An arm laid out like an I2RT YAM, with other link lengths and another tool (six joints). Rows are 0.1 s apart.
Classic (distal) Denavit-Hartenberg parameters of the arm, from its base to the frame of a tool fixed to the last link. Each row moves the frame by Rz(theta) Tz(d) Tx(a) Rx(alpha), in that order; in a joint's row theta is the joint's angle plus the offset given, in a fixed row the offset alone. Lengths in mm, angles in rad.
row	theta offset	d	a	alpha
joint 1	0	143.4	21.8	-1.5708
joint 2	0	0	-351.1	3.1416
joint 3	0.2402	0	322.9	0
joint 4	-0.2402	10.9	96.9	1.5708
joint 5	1.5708	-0.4	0	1.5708
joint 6	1.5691	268.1	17	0.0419
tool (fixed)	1.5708	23.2	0	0
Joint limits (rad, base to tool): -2.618..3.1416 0..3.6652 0..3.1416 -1.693..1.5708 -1.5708..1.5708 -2.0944..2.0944
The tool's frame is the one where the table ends.
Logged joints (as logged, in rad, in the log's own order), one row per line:
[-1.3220 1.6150 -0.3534 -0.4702 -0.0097 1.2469]
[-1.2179 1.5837 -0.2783 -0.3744 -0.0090 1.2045]
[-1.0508 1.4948 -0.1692 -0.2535 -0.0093 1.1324]
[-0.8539 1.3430 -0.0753 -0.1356 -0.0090 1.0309]
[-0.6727 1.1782 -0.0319 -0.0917 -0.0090 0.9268]
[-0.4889 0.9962 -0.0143 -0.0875 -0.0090 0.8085]
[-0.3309 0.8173 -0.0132 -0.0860 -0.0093 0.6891]
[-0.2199 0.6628 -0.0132 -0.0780 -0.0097 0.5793]
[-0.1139 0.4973 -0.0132 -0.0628 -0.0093 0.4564]
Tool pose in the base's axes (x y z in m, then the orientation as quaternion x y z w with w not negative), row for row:
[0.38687 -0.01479 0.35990 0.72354 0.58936 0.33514 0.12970]
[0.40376 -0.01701 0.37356 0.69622 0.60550 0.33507 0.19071]
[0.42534 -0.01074 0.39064 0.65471 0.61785 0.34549 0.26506]
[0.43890 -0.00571 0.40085 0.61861 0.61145 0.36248 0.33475]
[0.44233 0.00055 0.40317 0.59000 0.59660 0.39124 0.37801]
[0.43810 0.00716 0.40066 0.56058 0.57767 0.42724 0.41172]
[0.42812 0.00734 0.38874 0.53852 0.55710 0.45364 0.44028]
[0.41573 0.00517 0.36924 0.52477 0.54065 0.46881 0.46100]
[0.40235 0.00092 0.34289 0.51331 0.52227 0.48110 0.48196]
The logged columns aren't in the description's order. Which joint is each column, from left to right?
Columns, left to right: joint 4, joint 3, joint 1, joint 5, joint 6, joint 2.
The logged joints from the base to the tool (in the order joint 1, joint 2, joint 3, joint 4, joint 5, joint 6), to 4 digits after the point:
[-0.3534 1.2469 1.6150 -1.3220 -0.4702 -0.0097]
[-0.2783 1.2045 1.5837 -1.2179 -0.3744 -0.0090]
[-0.1692 1.1324 1.4948 -1.0508 -0.2535 -0.0093]
[-0.0753 1.0309 1.3430 -0.8539 -0.1356 -0.0090]
[-0.0319 0.9268 1.1782 -0.6727 -0.0917 -0.0090]
[-0.0143 0.8085 0.9962 -0.4889 -0.0875 -0.0090]
[-0.0132 0.6891 0.8173 -0.3309 -0.0860 -0.0093]
[-0.0132 0.5793 0.6628 -0.2199 -0.0780 -0.0097]
[-0.0132 0.4564 0.4973 -0.1139 -0.0628 -0.0093]

